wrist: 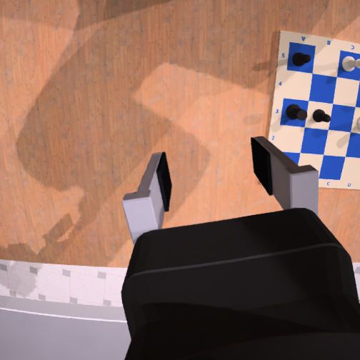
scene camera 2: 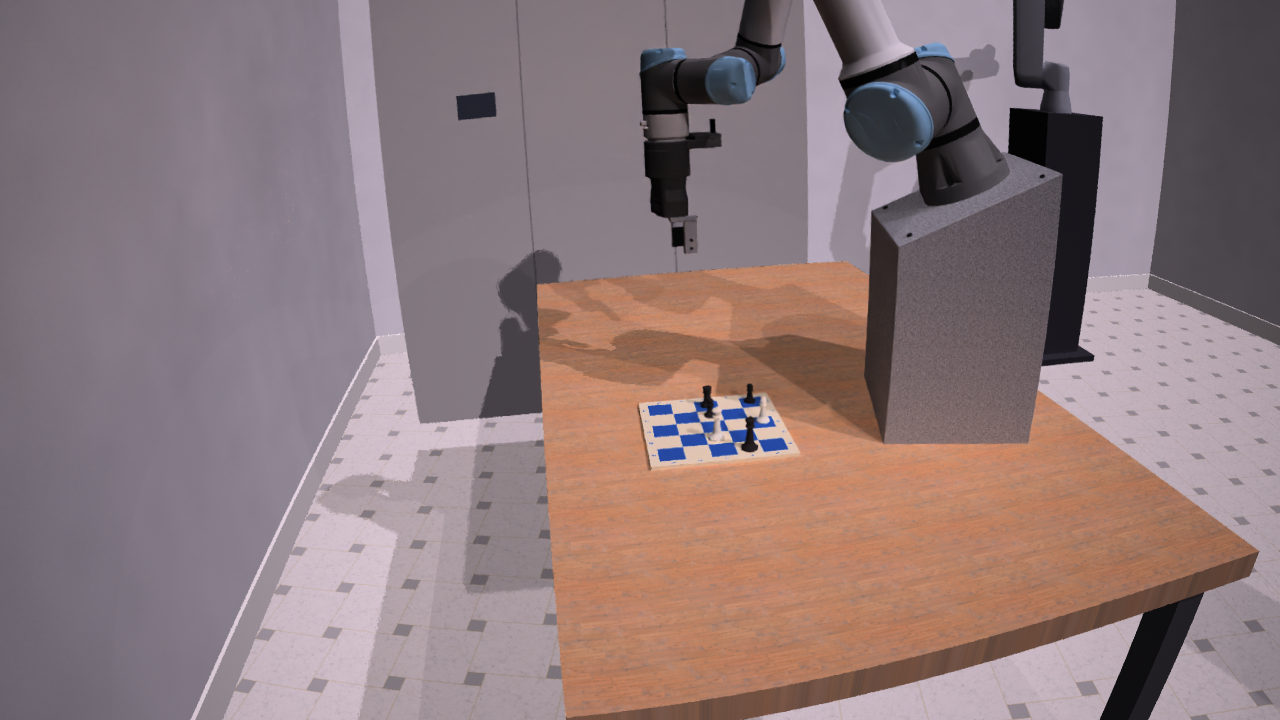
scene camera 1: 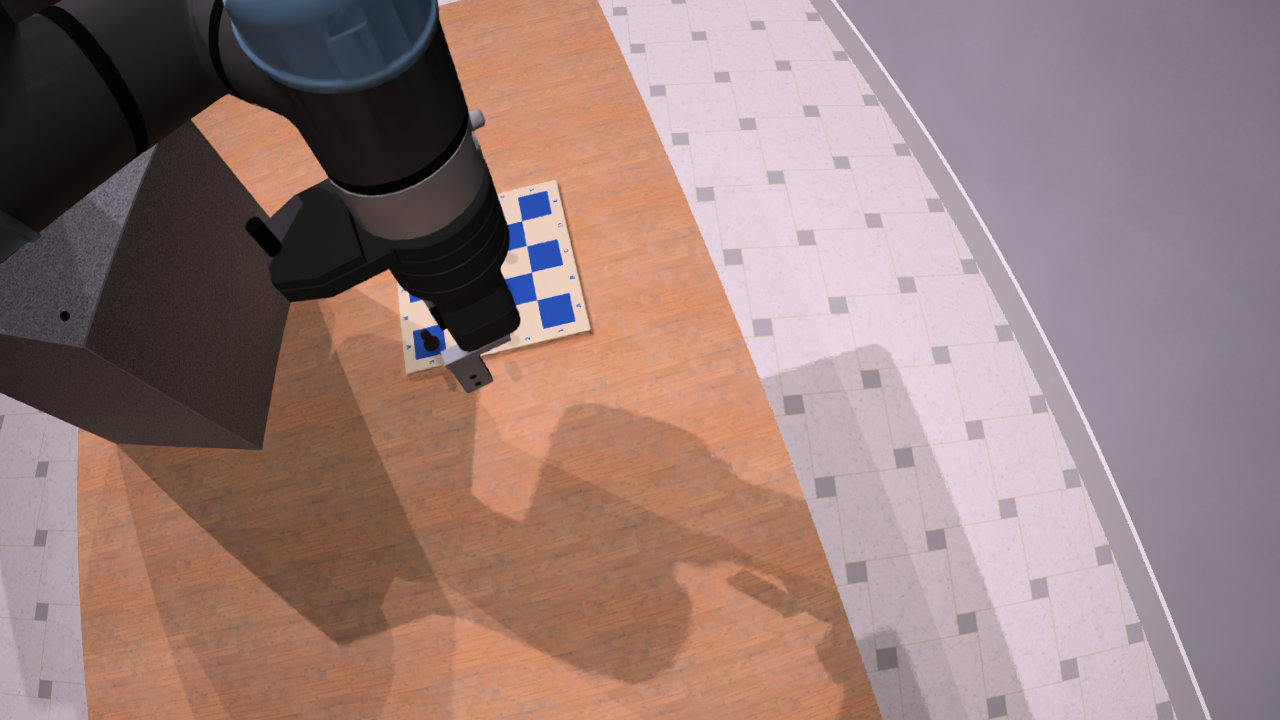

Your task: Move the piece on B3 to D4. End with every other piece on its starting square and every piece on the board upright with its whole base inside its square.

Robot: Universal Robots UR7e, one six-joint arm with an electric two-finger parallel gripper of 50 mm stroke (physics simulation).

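Places are measured from the arm's base along level axes (x ahead, y left, z up), in metres.
Pixels of known places: gripper, between the fingertips: (scene camera 2: 684, 249) (scene camera 1: 465, 351); arm's base, origin of its link: (scene camera 2: 966, 185).
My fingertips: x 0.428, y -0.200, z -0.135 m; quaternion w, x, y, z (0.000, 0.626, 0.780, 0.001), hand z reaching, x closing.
For each thing: its top centre in the pictures, then the offset to it from my fingertips. "spot": a spot on its surface instead. Level surfaces: height alone.
- chessboard, centre of its top: (scene camera 1: 483, 270) (scene camera 2: 714, 426) 0.009 m back, 0.214 m left, 0.231 m down
- B3, centre of its top: (scene camera 2: 710, 397) 0.009 m back, 0.176 m left, 0.199 m down
- A3, centre of its top: (scene camera 2: 707, 387) 0.011 m back, 0.136 m left, 0.198 m down
- blue square D4, a spot on its surface: (scene camera 2: 742, 436) spot: 0.045 m back, 0.256 m left, 0.231 m down
- D3, centre of its top: (scene camera 2: 716, 406) 0.006 m back, 0.254 m left, 0.178 m down
- E4, centre of its top: (scene camera 2: 750, 416) 0.048 m back, 0.295 m left, 0.178 m down
- A5, centre of its top: (scene camera 1: 423, 332) (scene camera 2: 750, 383) 0.083 m back, 0.135 m left, 0.199 m down
- C5, centre of its top: (scene camera 2: 763, 395) 0.088 m back, 0.211 m left, 0.187 m down
- wooden table, height of its surface: 0.237 m down
The chessboard (scene camera 1: 550, 282) (scene camera 2: 666, 442) (wrist: 327, 57) lies on the table. The black piece on B3 (scene camera 2: 709, 411) (wrist: 320, 115) stands upright beside the taller black piece on A3 (scene camera 2: 707, 394) (wrist: 295, 112); the arm hides B3 in scene camera 1. The blue square D4 (scene camera 2: 742, 436) is bare, between a white piece on D3 (scene camera 2: 716, 428) (wrist: 358, 124) and a tall black piece on E4 (scene camera 2: 750, 437). My gripper (scene camera 1: 472, 367) (scene camera 2: 683, 237) (wrist: 210, 161) is open and empty, high above the table, outside the board's A edge in the wrist view.
A black piece on A5 (scene camera 1: 430, 340) (scene camera 2: 750, 394) (wrist: 301, 59) and a white piece on C5 (scene camera 2: 763, 411) (wrist: 350, 63) stand upright. The grey robot pedestal (scene camera 1: 196, 304) (scene camera 2: 962, 331) rises from the wooden table (scene camera 1: 626, 223) (scene camera 2: 805, 555) (wrist: 225, 120) near the board's row 5 side.
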